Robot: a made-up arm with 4 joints.
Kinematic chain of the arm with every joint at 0, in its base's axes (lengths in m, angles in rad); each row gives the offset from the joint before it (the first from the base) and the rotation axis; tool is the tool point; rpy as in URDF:
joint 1: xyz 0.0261 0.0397 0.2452 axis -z
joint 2: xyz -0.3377 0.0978 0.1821 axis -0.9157 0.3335 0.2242
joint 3: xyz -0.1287 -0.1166 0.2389 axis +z
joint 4: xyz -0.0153 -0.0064 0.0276 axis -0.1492 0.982 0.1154
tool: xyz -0.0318 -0.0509 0.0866 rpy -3.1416 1.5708 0
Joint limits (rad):
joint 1: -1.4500..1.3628
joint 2: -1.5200..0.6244
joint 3: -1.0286..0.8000
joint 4: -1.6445..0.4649
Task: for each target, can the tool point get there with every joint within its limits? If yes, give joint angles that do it. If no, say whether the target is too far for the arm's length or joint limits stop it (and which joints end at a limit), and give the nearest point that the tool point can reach.
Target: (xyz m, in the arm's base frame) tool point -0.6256 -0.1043 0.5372
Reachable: yes | joints 0.0550 -0.7007 -0.0198 -0.4851
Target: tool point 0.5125 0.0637 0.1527
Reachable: no: joint limits stop it (at a limit: joint 1, joint 3, joint 4) | nearest point 0.1515 -0.5744 0.3326 | short by 0.755 m
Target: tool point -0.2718 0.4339 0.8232
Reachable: yes | joints 0.8660 0.2937 -0.2574 -0.1256
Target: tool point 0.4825 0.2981 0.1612
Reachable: no: joint limits stop it (at a limit: joint 1, joint 2, joint 3, joint 4) | nearest point -0.1285 0.5944 0.2085 | short by 0.681 m
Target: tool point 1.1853 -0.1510 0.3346
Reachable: no: too far | nearest point 0.1888 -0.5624 0.4782 | short by 1.088 m
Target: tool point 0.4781 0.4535 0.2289
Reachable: no: joint limits stop it (at a limit: joint 1, joint 2, joint 4) | nearest point -0.0913 0.6736 0.2862 | short by 0.613 m
